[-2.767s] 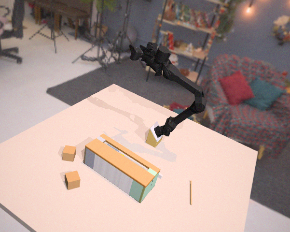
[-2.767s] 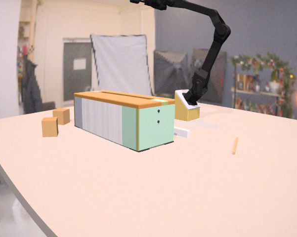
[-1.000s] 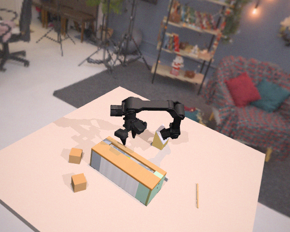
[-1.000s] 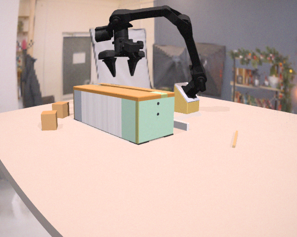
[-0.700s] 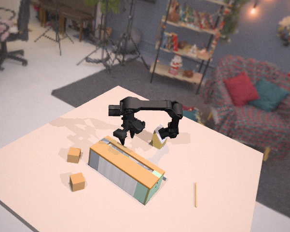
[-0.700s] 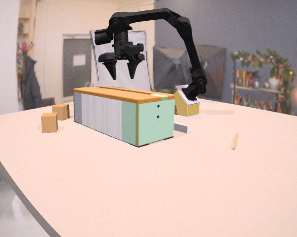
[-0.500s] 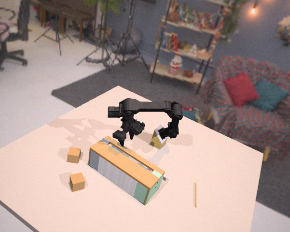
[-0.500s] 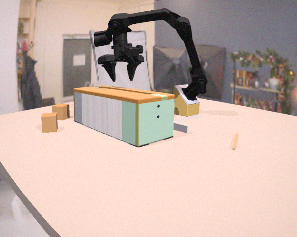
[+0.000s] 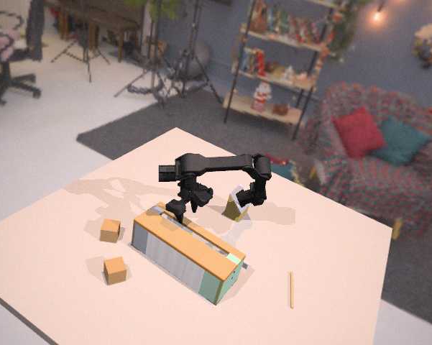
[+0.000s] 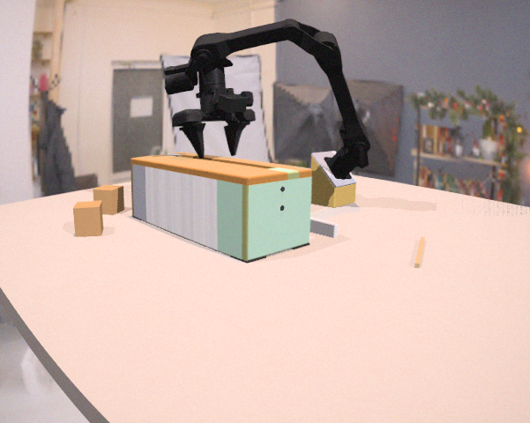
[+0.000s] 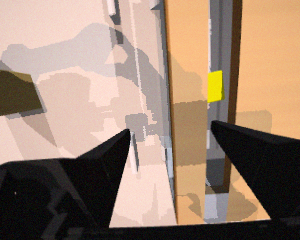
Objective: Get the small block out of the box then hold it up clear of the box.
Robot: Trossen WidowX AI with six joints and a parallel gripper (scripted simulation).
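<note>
My gripper tip is now 50 mm short of the yellow block, 40 mm to the right of it and 40 mm above it. Round my gripper tip: thin wooden stick: 430 mm to the left, 120 mm below, 110 mm behind; box: 60 mm to the left, 60 mm below, 40 mm ahead.
</note>
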